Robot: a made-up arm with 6 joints.
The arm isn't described. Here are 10 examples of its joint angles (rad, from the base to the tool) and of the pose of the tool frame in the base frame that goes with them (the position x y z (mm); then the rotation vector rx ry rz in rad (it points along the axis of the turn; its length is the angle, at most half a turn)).
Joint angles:
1: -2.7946 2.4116 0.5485 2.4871 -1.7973 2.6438
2: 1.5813 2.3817 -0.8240 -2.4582 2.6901 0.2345
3: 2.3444 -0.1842 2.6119 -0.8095 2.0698 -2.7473
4: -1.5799 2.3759 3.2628 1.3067 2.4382 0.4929
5: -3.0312 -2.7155 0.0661 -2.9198 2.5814 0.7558
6: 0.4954 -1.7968 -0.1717 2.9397 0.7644 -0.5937
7: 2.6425 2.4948 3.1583 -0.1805 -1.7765 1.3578
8: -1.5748 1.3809 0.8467 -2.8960 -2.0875 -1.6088
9: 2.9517 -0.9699 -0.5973 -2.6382 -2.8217 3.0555
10: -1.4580 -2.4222 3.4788 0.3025 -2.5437 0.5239
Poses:
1: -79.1 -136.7 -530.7 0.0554 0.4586 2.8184
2: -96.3 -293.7 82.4 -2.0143 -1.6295 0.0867
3: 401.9 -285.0 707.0 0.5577 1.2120 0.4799
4: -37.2 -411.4 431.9 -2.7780 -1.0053 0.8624
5: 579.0 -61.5 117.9 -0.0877 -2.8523 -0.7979
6: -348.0 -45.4 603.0 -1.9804 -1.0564 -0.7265
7: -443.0 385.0 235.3 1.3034 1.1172 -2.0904
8: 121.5 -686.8 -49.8 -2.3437 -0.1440 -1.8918
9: -265.8 -63.2 456.7 -2.5376 0.4725 -0.0118
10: -89.3 -297.9 -186.2 1.6796 2.2956 0.1089
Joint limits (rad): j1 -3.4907..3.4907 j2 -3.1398..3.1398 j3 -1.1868..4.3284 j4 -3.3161..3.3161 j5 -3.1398..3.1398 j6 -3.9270..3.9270
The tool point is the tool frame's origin. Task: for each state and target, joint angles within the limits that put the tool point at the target. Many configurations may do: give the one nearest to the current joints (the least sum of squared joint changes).
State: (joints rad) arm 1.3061 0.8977 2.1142 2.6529 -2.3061 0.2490
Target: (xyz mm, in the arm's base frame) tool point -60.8 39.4 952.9
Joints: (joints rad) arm 1.2750 0.2320 1.6775 2.1456 -2.3061 0.2490
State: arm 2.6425 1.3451 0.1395 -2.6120 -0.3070 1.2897
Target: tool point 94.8 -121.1 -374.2
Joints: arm 2.9581 2.2529 0.1046 -2.4890 -0.3070 1.2897
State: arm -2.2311 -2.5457 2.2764 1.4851 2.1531 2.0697
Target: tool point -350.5 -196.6 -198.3
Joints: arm -2.5780 -2.7927 3.0268 1.4058 2.1531 2.0697
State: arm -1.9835 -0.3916 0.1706 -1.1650 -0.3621 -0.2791
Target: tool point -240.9 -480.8 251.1
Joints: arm -1.9456 0.2439 0.0794 -1.1854 -0.3621 -0.2791
